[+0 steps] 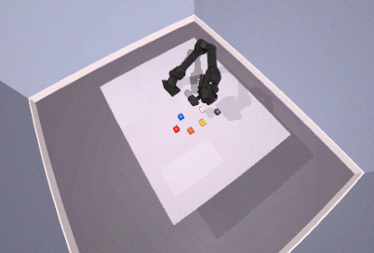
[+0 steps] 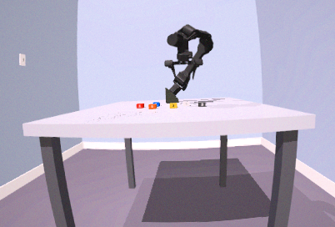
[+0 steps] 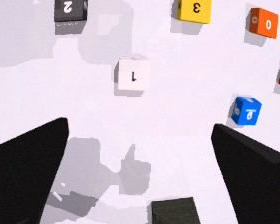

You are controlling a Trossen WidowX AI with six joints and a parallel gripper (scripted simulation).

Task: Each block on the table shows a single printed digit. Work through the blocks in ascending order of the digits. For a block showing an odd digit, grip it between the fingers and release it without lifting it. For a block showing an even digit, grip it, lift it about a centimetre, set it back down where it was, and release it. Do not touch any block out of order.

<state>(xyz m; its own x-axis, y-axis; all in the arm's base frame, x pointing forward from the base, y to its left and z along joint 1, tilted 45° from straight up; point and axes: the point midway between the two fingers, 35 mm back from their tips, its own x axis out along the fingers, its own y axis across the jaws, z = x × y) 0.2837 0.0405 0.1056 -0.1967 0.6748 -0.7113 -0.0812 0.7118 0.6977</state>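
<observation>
The orange block is 140 mm to the right of my gripper tip, 120 mm below it and 90 mm ahead of it. Round my gripper tip: white block: 120 mm below; then yellow block: 120 mm below, 80 mm ahead, 50 mm to the right; then black block: 120 mm below, 80 mm to the left, 70 mm ahead.
</observation>
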